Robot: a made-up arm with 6 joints.
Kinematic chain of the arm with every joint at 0, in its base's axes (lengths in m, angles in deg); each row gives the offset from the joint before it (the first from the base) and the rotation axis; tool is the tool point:
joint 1: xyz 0 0 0.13 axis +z
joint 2: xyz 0 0.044 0 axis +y
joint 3: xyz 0 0 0.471 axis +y
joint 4: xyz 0 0 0.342 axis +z
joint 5: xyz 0 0 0 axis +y
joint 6: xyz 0 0 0.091 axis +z
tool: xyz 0 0 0
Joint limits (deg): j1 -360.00..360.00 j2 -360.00..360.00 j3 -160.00..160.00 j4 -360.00..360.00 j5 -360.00..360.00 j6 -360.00..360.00
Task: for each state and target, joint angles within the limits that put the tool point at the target. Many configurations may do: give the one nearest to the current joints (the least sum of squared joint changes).
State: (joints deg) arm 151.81 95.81 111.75 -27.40 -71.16 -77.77
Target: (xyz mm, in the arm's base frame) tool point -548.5 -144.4 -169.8
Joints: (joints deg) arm 185.81 82.12 94.95 -30.46 -72.91 -77.77
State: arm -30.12 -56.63 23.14 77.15 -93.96 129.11
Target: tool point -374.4 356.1 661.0
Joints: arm -48.21 -60.00 42.19 82.30 -107.86 129.11
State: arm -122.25 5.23 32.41 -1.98 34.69 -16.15
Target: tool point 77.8 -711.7 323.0
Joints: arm -87.34 43.71 59.03 0.73 39.68 -16.15
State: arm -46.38 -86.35 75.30 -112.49 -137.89 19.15
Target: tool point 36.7 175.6 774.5
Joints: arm -60.43 -35.64 59.10 -107.87 -120.55 19.15
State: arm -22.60 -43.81 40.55 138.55 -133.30 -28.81
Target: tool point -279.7 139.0 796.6
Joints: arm -27.79 -38.68 24.16 138.21 -121.95 -28.81
